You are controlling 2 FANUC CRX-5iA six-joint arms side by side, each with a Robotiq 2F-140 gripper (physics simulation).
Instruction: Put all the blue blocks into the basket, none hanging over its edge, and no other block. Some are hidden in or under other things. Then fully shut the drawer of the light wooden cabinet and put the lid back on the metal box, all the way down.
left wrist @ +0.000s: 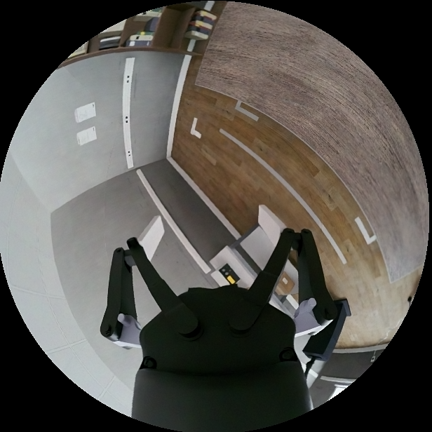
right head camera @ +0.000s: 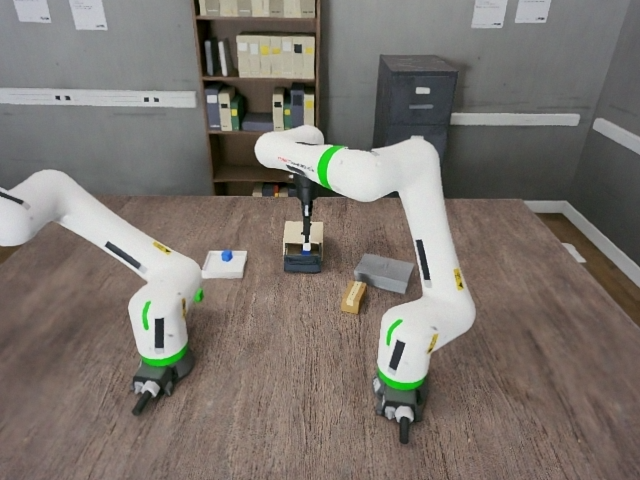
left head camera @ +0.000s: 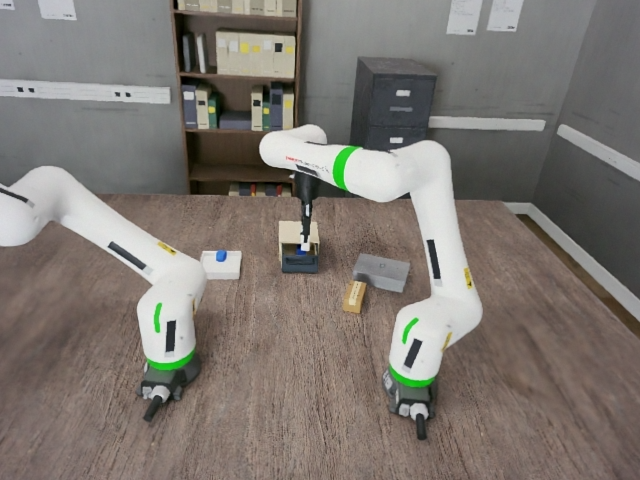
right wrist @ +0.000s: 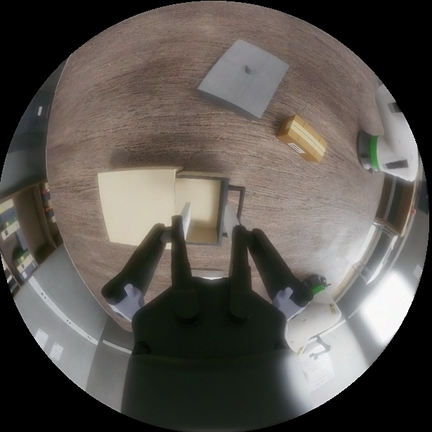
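The light wooden cabinet (left head camera: pixel 290 232) (right head camera: pixel 294 232) (right wrist: pixel 137 205) has its dark-fronted drawer (left head camera: pixel 299 266) (right head camera: pixel 302 265) (right wrist: pixel 224 192) open. A blue block (left head camera: pixel 300 250) (right head camera: pixel 306 253) shows in the drawer in the head views; in the right wrist view it does not show. My right gripper (left head camera: pixel 305 244) (right head camera: pixel 306 246) (right wrist: pixel 207 211) is open, pointing down over the drawer. Another blue block (left head camera: pixel 221 255) (right head camera: pixel 226 255) is at the back of the white basket (left head camera: pixel 223 275) (right head camera: pixel 223 274). The grey metal box (left head camera: pixel 379 272) (right head camera: pixel 383 273) (right wrist: pixel 242 80) has a knobbed top. My left gripper (left wrist: pixel 209 218) is open and empty, away from the table.
A small brown carton (left head camera: pixel 354 297) (right head camera: pixel 353 297) (right wrist: pixel 302 138) lies at the near-left corner of the metal box in the head views. A green block (right head camera: pixel 199 295) shows beside the left arm in the right head view. The left arm stands close in front of the basket.
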